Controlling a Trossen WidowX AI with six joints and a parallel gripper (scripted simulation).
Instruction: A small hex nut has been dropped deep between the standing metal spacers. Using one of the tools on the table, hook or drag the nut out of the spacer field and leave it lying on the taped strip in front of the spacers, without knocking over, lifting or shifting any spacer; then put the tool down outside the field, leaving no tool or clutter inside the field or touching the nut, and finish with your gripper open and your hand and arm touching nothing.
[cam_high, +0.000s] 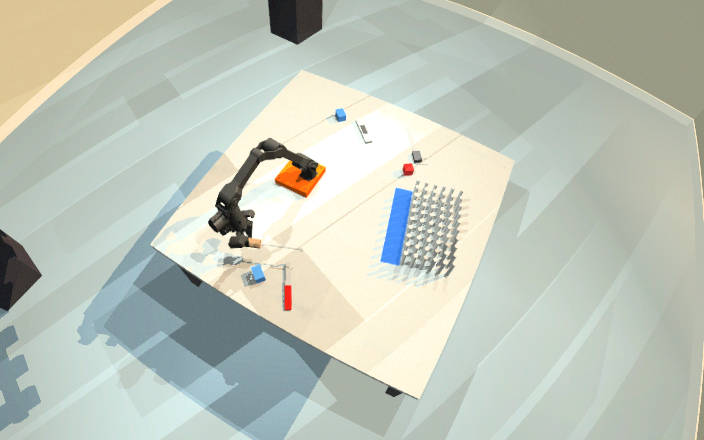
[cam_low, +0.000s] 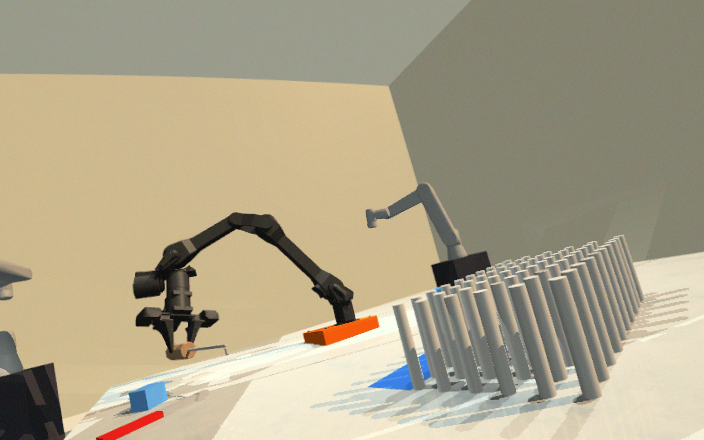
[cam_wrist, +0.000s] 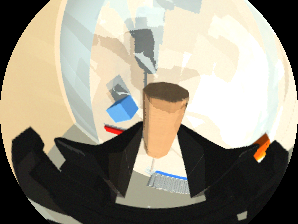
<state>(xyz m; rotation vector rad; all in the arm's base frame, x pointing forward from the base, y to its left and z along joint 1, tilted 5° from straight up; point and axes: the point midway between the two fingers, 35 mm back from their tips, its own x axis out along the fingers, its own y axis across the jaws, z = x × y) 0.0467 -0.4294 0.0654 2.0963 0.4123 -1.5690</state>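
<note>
Now: gripper tip 9 cm short of the hook tool and 6 cm to the right of it. Round my gripper tip: blue taped strip: 40 cm ahead, 49 cm to the left, 8 cm below; then red-handled tool: 21 cm ahead, 2 cm to the right, 8 cm below; then red block: 28 cm ahead, 75 cm to the left, 6 cm below.
</note>
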